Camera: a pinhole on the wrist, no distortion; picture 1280 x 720 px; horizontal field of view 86.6 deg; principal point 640.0 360.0 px. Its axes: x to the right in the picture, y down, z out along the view. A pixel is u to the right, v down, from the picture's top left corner.
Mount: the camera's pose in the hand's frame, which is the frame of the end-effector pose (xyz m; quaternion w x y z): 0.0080 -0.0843 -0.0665 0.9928 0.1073 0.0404 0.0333
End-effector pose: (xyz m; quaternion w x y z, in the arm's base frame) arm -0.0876 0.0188 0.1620 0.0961 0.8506 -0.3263 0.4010
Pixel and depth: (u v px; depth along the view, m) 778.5 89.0 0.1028
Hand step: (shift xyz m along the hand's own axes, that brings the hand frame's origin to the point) 0.0402 -0.1443 0.0232
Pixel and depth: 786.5 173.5 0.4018
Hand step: 0.1356 -0.2699 0.2946
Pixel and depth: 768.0 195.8 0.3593
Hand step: 0.1117 -0.2395 0.2597
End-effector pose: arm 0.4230 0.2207 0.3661 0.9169 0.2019 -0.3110 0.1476
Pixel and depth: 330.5 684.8 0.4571
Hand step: -0.1718 0.0170 0.4410
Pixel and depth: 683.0 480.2 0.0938
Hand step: 0.0211 -0.0874 0.0280
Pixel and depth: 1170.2 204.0 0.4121
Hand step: 0.3694 -0.2392 0.2908
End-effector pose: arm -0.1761 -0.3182 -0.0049 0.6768 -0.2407 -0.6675 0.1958
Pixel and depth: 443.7 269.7 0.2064
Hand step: -0.0317 -0.1589 0.1329
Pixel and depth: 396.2 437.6 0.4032
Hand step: -0.1034 -0.1350 0.3466
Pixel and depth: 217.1 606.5 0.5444
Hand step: -0.2929 -0.0316 0.5310
